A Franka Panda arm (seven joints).
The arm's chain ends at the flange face. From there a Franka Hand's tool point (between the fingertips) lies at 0.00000 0.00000 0.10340 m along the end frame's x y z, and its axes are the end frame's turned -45 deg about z.
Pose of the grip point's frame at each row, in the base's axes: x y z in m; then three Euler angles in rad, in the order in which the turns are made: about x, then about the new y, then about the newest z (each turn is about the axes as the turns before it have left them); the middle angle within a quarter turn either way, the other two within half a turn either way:
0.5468 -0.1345 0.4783 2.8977 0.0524 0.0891
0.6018 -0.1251 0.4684 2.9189 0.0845 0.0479
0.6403 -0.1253 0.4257 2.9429 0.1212 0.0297
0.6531 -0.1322 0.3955 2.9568 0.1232 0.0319
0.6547 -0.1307 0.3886 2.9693 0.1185 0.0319
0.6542 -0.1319 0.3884 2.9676 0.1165 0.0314
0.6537 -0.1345 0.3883 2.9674 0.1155 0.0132
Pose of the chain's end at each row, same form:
0.5414 -0.1096 0.5785 2.8977 0.0524 0.8745
0.5931 -0.1023 0.5689 2.9189 0.0845 0.8333
0.6278 -0.1050 0.5263 2.9429 0.1212 0.8151
0.6404 -0.1133 0.4964 2.9568 0.1232 0.8173
0.6425 -0.1131 0.4898 2.9693 0.1185 0.8173
0.6422 -0.1141 0.4895 2.9676 0.1165 0.8168
0.6418 -0.1167 0.4895 2.9674 0.1155 0.7986

